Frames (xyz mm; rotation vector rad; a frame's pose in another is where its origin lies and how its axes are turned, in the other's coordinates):
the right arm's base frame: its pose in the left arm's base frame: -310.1 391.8 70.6 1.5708 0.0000 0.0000
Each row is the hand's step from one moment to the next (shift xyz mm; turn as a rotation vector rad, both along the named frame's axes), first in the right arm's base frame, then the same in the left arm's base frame.
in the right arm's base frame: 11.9 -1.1 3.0 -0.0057 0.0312 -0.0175
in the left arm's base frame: 11.9 -3.0 -1.1 -0.0057 0.0175 0.0312
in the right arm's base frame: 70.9 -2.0 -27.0 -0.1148 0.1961 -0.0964
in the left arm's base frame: 70.9 27.0 -2.0 -0.1148 0.0964 0.1961
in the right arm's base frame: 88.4 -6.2 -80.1 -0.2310 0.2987 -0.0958
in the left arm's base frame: 88.4 80.1 -6.2 -0.2310 0.0958 0.2987
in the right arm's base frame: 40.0 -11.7 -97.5 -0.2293 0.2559 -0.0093
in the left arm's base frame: 40.0 97.5 -11.7 -0.2293 0.0093 0.2559
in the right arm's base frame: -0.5 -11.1 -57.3 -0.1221 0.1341 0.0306
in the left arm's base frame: -0.5 57.3 -11.1 -0.1221 -0.0306 0.1341
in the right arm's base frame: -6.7 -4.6 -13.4 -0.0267 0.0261 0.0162
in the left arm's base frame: -6.7 13.4 -4.6 -0.0267 -0.0162 0.0261
